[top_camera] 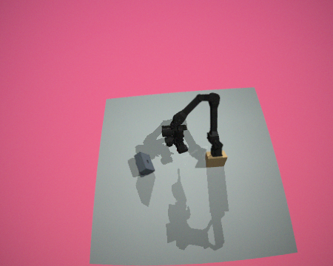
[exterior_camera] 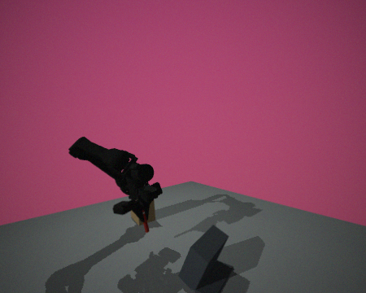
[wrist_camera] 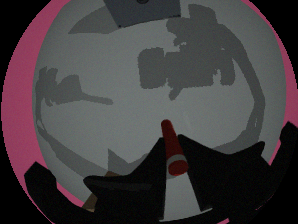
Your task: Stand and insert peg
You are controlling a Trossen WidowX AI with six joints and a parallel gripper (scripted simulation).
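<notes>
Right now the grey sloped panel is 24 cm ahead of my gripper tip, 7 cm to the left of it and 4 cm below it. Also, from my gripper tip: red peg: 2 cm above.
</notes>
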